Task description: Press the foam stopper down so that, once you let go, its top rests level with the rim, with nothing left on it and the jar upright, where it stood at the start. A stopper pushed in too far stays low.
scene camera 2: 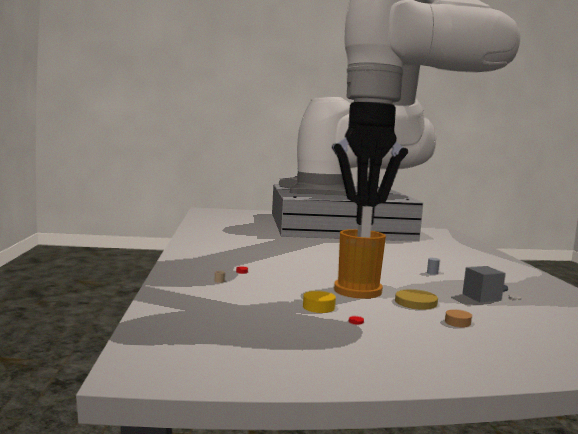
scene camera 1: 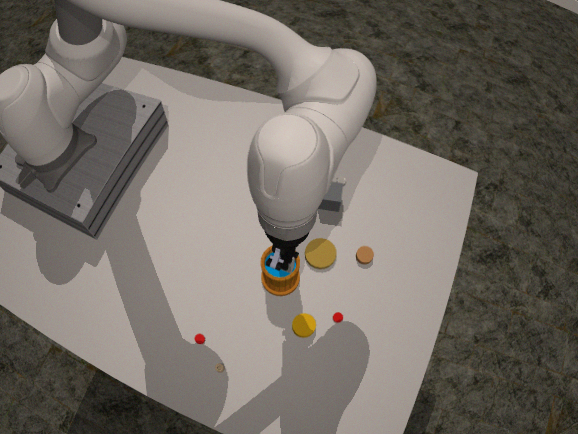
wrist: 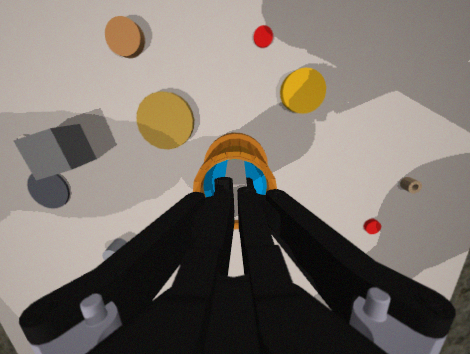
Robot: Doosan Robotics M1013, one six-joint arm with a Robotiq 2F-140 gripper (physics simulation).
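The orange ribbed jar stands upright on the table. The blue foam stopper shows inside the jar's mouth, partly hidden by the fingers. In scene camera 2 no blue shows above the rim, so its top there is hidden behind the jar wall. My gripper is shut and empty, pointing straight down over the jar's mouth. Its fingertips reach down past the rim, onto or very close to the stopper; exact contact cannot be told.
A dark yellow disc and a brighter yellow disc lie near the jar. An orange disc, two small red discs, a tan ring piece, a grey block and a small grey cylinder are farther out.
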